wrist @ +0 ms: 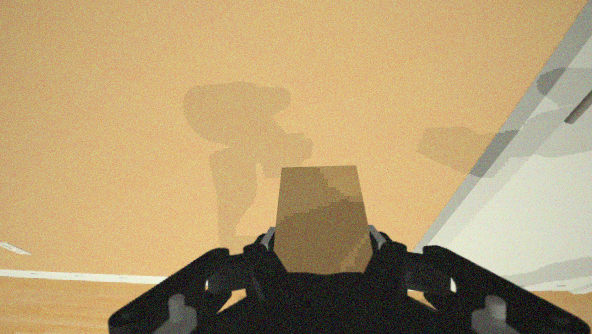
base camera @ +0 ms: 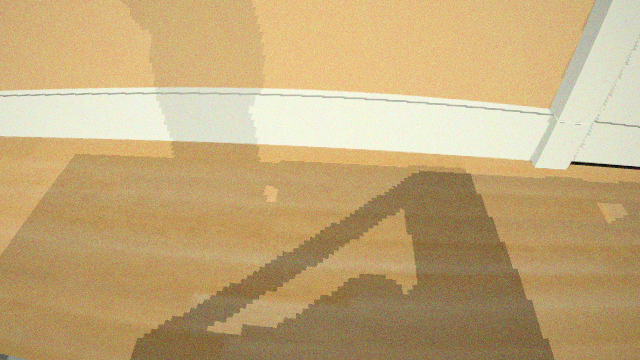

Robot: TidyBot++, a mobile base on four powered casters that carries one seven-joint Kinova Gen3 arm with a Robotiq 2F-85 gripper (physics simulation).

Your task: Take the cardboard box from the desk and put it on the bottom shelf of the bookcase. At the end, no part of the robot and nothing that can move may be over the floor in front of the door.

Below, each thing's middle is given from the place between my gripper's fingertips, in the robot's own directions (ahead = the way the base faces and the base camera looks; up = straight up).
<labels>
My hand is 10 mm short of the cardboard box [wrist: 321, 227].
</labels>
